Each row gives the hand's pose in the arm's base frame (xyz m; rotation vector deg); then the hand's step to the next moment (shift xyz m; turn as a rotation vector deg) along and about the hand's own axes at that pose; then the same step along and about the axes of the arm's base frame.
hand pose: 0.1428 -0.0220 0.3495 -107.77 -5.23 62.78
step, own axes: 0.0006 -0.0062 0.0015 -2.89 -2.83 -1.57
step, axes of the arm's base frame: 0.0015 0.0048 0.0039 0.40 -0.81 4.24
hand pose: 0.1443 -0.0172 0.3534 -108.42 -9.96 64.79
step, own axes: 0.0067 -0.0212 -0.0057 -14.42 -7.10 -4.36
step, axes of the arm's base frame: 0.0146 0.0124 0.0127 -2.78 -6.00 15.28
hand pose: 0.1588 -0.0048 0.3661 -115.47 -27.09 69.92
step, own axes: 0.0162 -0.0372 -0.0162 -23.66 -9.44 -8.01
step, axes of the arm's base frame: 0.0240 0.0289 0.0223 -3.94 -11.67 23.69
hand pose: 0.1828 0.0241 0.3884 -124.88 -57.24 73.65
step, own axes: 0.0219 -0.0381 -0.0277 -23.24 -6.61 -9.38
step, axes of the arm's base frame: 0.0170 0.0416 0.0260 -1.57 -13.20 22.25
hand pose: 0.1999 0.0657 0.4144 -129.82 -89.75 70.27
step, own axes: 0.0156 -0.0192 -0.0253 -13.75 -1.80 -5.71
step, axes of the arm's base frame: 0.0052 0.0299 0.0182 0.72 -8.72 12.18
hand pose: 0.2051 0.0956 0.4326 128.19 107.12 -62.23
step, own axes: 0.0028 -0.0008 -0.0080 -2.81 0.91 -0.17
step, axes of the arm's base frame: 0.0033 0.0061 0.0049 0.78 -2.58 1.23
